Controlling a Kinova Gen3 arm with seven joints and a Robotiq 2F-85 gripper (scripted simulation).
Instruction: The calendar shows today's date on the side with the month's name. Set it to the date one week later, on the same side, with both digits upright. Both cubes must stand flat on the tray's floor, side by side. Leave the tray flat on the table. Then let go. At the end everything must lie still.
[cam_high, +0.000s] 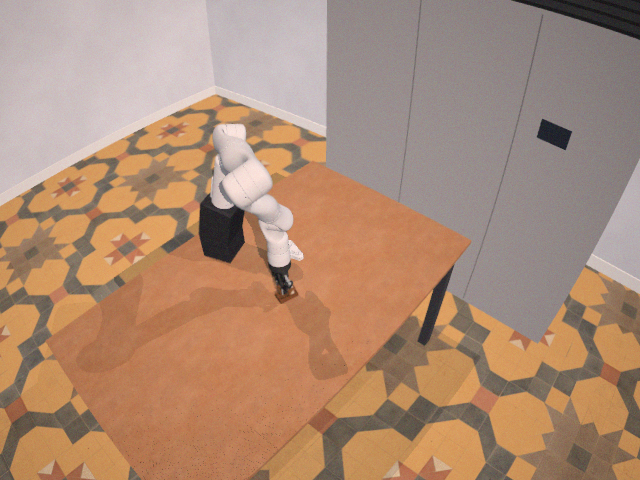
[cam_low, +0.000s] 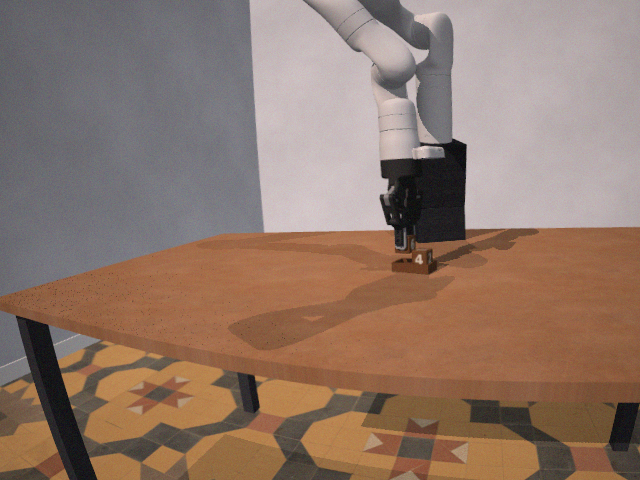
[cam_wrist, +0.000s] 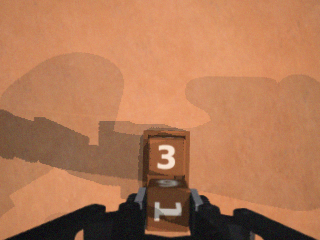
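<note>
Right now the brown tray is 2 cm to the left of my hand and 5 cm below it.
</note>
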